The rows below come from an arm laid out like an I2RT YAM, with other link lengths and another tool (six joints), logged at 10 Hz.
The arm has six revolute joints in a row. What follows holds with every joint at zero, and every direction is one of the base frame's.
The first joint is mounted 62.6 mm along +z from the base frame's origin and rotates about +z.
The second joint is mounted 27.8 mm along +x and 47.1 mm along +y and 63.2 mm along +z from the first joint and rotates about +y.
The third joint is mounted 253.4 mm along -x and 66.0 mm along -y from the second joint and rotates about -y.
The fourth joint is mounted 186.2 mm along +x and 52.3 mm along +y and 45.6 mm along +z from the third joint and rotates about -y.
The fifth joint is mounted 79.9 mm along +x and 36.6 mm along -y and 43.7 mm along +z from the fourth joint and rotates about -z.
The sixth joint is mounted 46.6 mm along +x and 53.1 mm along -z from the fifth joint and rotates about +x.
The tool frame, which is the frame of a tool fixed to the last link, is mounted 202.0 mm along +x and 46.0 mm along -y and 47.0 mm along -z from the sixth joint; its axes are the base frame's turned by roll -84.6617, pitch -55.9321 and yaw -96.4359 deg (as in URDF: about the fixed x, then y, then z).
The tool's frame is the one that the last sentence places.
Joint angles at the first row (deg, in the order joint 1, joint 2, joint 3, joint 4, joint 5, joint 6):
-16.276, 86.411, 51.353, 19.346, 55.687, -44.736
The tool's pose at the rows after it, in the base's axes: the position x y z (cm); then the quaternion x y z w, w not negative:
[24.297, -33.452, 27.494, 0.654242, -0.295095, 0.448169, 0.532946]
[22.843, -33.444, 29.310, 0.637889, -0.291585, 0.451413, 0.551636]
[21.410, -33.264, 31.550, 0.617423, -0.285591, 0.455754, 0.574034]
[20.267, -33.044, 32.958, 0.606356, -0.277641, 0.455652, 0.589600]
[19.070, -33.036, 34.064, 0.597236, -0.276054, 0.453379, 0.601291]
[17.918, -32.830, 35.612, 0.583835, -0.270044, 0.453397, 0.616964]
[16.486, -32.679, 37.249, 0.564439, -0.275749, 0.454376, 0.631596]
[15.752, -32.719, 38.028, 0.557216, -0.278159, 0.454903, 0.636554]
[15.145, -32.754, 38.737, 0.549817, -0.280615, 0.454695, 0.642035]
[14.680, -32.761, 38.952, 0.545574, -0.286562, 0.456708, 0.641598]
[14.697, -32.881, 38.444, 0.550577, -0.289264, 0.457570, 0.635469]
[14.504, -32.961, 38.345, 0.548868, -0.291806, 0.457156, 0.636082]
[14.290, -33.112, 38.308, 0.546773, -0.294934, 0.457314, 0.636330]
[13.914, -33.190, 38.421, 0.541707, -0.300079, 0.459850, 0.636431]
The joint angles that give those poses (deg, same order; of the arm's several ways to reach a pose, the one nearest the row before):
-16.914, 84.124, 47.424, 27.141, 58.511, -51.481
-17.577, 81.550, 45.055, 31.987, 59.203, -56.185
-18.060, 79.214, 42.656, 38.659, 59.917, -62.373
-18.504, 77.139, 40.574, 42.869, 59.926, -66.922
-19.407, 75.242, 39.579, 44.704, 59.778, -69.722
-20.110, 73.473, 38.197, 48.694, 59.461, -74.124
-20.973, 72.219, 37.855, 52.464, 59.808, -77.591
-21.784, 71.124, 38.166, 52.464, 59.442, -78.448
-22.473, 70.577, 38.494, 53.108, 59.253, -79.477
-22.811, 69.890, 38.771, 52.472, 59.353, -78.983
-22.961, 69.306, 38.870, 49.947, 59.161, -77.025
-23.278, 69.386, 38.593, 50.381, 59.150, -76.862
-23.797, 69.431, 38.569, 50.427, 58.957, -76.468
-24.296, 69.197, 38.518, 50.712, 58.833, -76.074

